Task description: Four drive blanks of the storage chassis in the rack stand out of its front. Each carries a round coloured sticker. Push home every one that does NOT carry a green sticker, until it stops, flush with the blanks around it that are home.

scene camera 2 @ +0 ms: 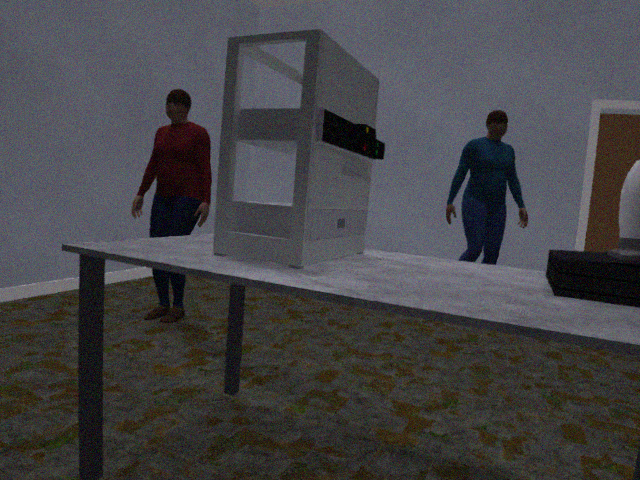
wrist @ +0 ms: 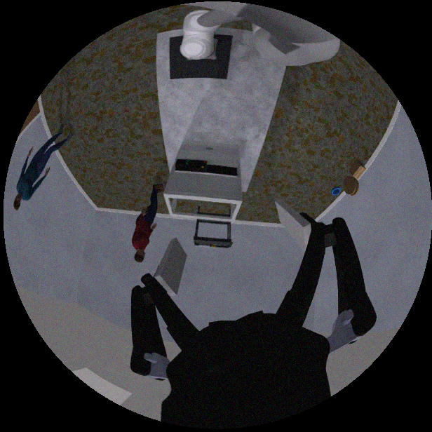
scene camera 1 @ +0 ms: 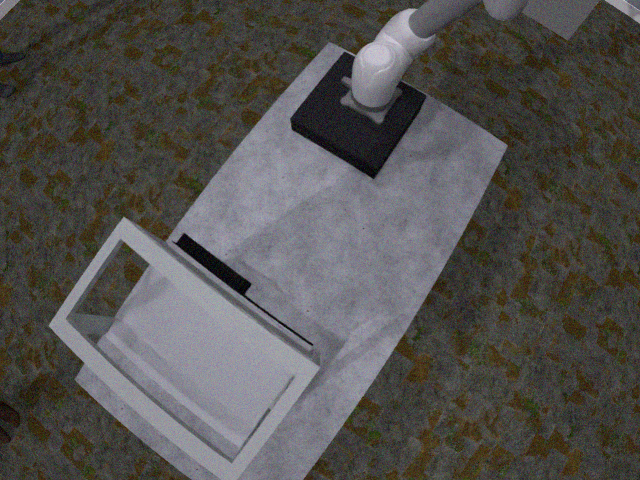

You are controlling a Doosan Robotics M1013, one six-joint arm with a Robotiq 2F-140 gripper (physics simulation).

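Places are measured from the arm's base along level axes (x ahead, y left, z up), in centimetres.
Pixels of known places: arm's base, origin of its link: (scene camera 1: 371,97).
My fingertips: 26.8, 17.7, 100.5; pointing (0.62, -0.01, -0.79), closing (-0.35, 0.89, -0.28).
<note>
For each thing: its top centre in the pictures, then the offset to it from my fingertips, as dx, dy, dz. "*": a spot on its surface instead. Level surfaces: height alone.
- yellow sticker, centre of its top: (scene camera 2: 367,126) +55.1, -11.8, -69.1
- red sticker, centre of its top: (scene camera 2: 365,144) +55.1, -11.0, -74.8
- green sticker, a spot on its surface: (scene camera 2: 376,147) * +54.7, -22.2, -74.2
- grey table, height of its surface: dz -111.4
The storage chassis (scene camera 1: 211,263) (scene camera 2: 337,128) (wrist: 221,170) is a black band across the front of the pale rack (scene camera 1: 144,397) (scene camera 2: 341,191) (wrist: 202,185). In scene camera 2 its far end stands out in steps. A yellow sticker (scene camera 2: 367,129) (wrist: 202,167) shows high on a protruding blank, a red sticker (scene camera 2: 364,148) lower, and a green sticker (scene camera 2: 376,147) (wrist: 187,162) on the part farthest out. A fourth sticker cannot be made out clearly. My gripper (wrist: 228,230) is open and empty, high up and away from the rack; it does not show in the scene views.
The rack stands on a grey table (scene camera 1: 330,232) (scene camera 2: 439,276) (wrist: 230,110). The arm's black base plate (scene camera 1: 330,124) (scene camera 2: 594,276) (wrist: 200,70) is at the other end. A person in red (scene camera 2: 181,155) (wrist: 142,235) and one in teal (scene camera 2: 486,165) (wrist: 31,177) stand beyond the table.
</note>
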